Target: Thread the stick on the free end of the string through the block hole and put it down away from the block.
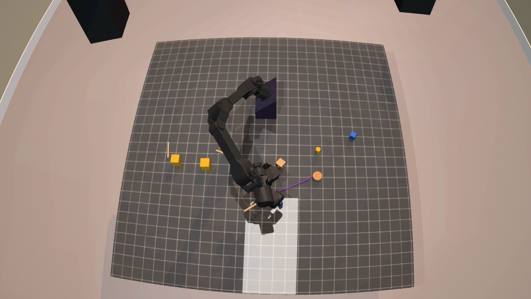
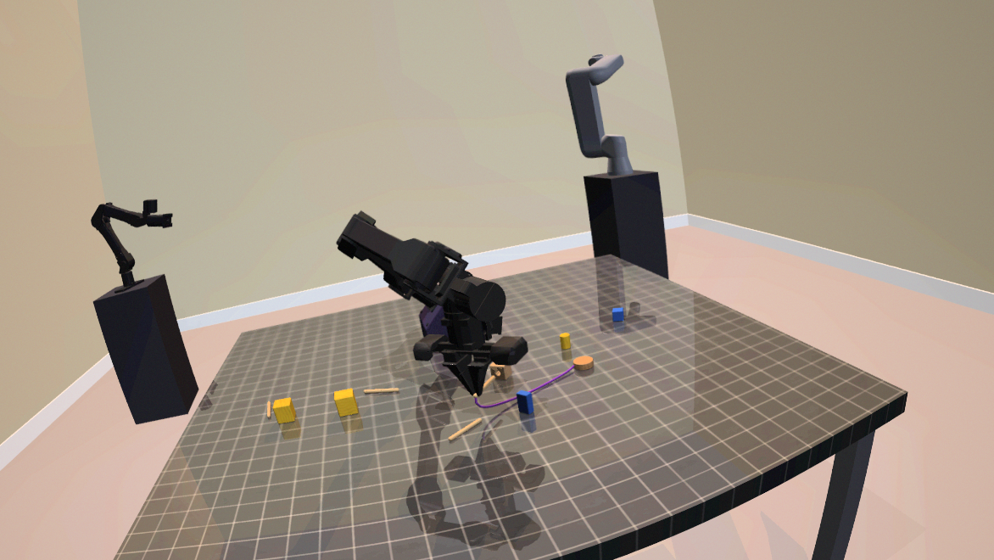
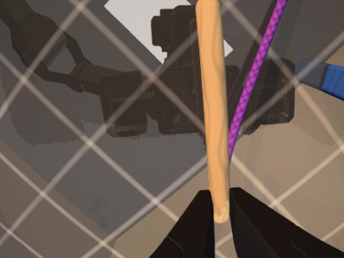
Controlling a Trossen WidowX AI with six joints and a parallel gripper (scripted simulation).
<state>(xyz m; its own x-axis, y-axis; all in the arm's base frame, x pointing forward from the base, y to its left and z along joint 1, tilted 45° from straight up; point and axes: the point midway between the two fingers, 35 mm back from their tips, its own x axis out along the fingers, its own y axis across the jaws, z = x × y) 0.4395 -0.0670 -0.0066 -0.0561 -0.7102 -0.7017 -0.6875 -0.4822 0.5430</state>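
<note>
Right now my gripper tip is 140 mm past the wooden block, 90 mm to the right of it and 30 mm above it. From my gripper tip the other things lie so: thin stick (10 mm behind, 10 mm to the left); round wooden button (80 mm behind, 240 mm to the left, 40 mm below); blue block (30 mm ahead, 70 mm to the left, 30 mm below).
</note>
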